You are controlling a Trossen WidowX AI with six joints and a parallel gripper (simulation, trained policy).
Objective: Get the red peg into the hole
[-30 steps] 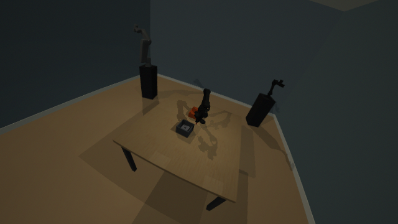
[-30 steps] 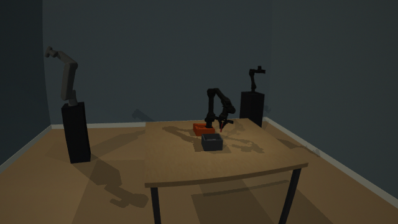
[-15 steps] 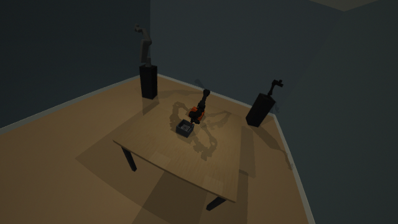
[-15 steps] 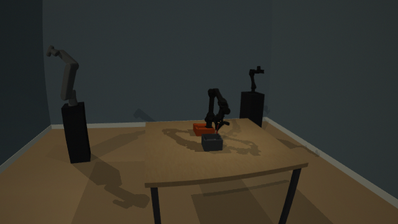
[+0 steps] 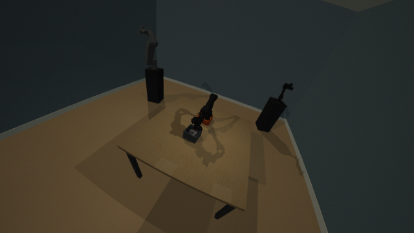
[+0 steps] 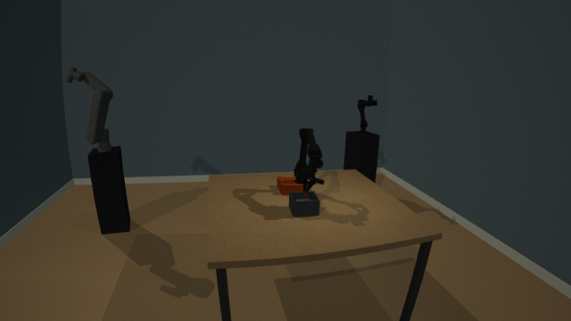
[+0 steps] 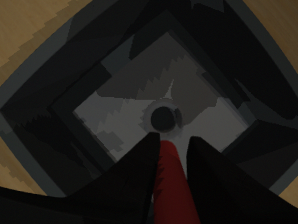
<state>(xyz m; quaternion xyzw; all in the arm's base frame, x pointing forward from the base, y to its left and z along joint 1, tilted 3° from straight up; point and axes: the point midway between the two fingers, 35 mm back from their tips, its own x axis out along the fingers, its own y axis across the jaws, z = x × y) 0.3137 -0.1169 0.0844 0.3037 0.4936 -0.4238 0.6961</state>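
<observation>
Now: gripper tip 1 cm past the red peg, 1 cm to the right of it and 1 cm below it. Round my gripper tip: dark grey box 1 cm to the right, 10 cm below.
</observation>
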